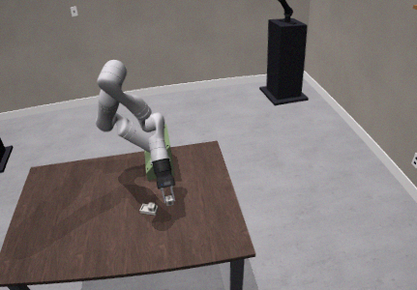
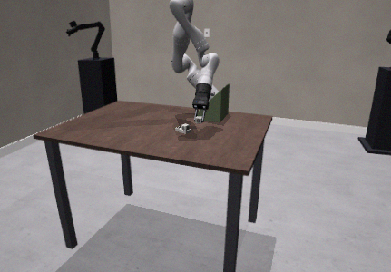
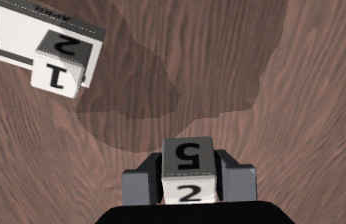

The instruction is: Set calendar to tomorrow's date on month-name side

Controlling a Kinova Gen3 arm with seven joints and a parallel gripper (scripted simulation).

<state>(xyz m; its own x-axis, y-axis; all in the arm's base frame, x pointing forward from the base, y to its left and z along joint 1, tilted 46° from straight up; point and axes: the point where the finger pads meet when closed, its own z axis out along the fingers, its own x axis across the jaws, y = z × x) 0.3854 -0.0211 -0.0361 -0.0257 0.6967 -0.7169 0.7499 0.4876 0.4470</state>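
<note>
My gripper is now 3 cm past the white cube, 8 cm to the left of it and 7 cm above it. Round my hand: white calendar tray 4 cm behind, 10 cm to the right, 8 cm below; digit cube 1 cm ahead, 1 cm below.
</note>
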